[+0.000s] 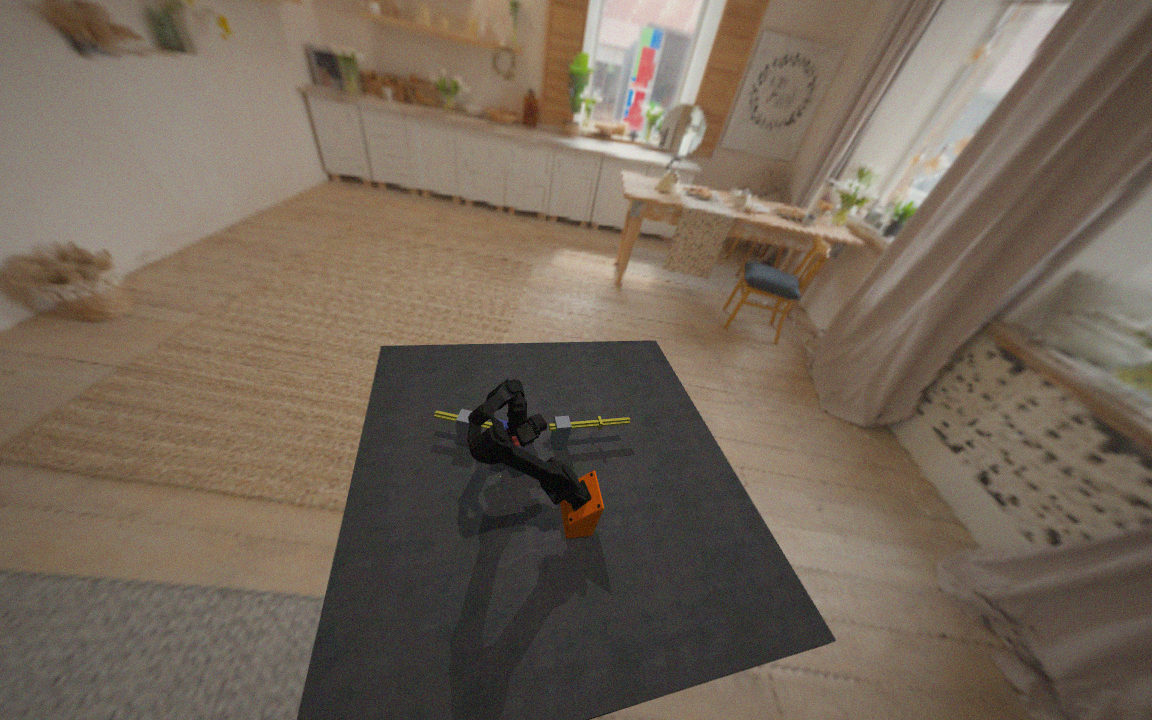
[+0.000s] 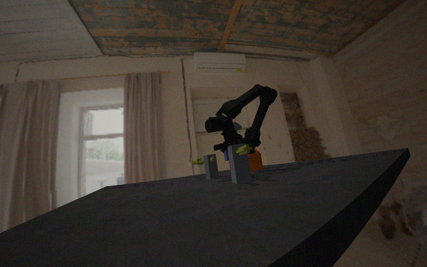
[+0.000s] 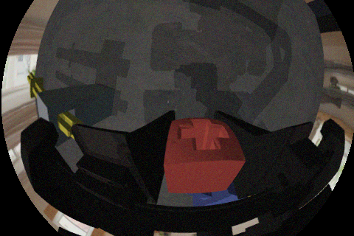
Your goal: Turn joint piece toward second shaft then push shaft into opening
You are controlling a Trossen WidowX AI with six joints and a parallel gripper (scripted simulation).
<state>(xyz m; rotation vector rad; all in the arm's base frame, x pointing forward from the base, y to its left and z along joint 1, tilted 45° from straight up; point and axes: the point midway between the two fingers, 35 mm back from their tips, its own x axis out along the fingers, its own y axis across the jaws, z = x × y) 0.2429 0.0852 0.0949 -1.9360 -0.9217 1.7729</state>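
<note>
Right now the red square joint piece is 20 mm ahead of my gripper tip and 40 mm above it.
</note>
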